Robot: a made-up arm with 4 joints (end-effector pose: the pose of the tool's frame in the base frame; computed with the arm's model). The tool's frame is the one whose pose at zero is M. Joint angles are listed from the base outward.
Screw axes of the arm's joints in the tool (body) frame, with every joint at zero. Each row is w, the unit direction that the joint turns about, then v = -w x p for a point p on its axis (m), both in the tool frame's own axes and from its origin. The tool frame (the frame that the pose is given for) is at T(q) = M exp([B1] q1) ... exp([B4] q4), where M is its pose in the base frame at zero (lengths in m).
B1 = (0, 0, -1, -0.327, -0.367, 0)
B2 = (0, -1, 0, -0.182, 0, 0.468)
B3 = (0, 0, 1, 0.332, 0.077, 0)
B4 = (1, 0, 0, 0, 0.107, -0.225)
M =
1 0 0 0.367
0 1 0 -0.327
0 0 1 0.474
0 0 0 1
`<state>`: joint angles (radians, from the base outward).
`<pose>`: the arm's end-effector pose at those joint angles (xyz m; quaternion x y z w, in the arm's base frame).
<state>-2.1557 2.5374 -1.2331 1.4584</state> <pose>0.3142 -0.3364 0.4708 -0.8840 -0.1760 -0.0203 0.4326</pose>
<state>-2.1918 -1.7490 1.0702 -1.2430</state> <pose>-0.0889 0.2311 -0.4545 0.3093 -0.1554 -0.8988 0.2690</pose>
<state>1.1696 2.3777 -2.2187 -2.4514</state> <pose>-0.3263 0.6273 0.1577 0.2004 0.0764 -0.8810 0.4218</pose>
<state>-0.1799 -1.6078 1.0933 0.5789</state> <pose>-0.0412 -0.0435 -0.3471 0.4636 0.7371 0.2109 0.4441</pose>
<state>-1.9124 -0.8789 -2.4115 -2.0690</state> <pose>-0.1848 0.4503 0.4262 -0.9343 0.0710 -0.3180 0.1444</pose>
